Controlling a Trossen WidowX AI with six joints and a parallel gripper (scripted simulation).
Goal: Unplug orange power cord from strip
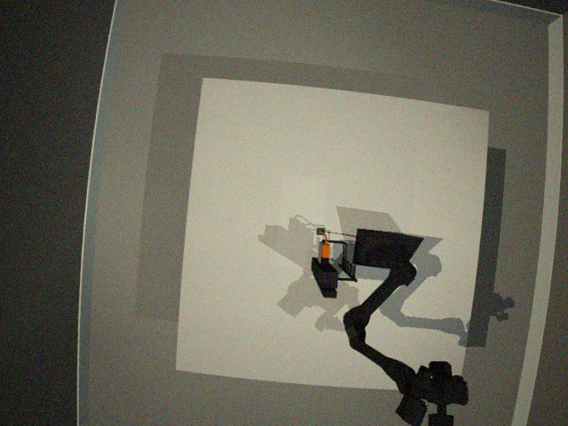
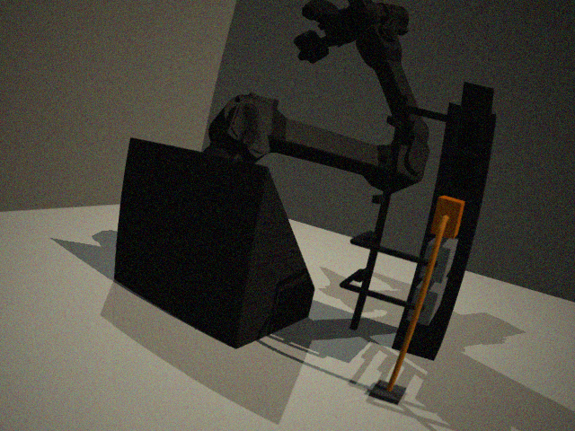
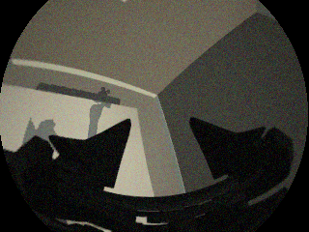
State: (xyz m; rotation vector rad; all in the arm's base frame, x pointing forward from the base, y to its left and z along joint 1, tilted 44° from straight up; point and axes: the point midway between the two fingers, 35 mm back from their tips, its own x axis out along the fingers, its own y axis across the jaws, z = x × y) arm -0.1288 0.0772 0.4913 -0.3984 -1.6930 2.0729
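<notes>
The orange plug lies 450 mm ahead of my gripper tip, 330 mm to the right of it and 230 mm below it.
</notes>
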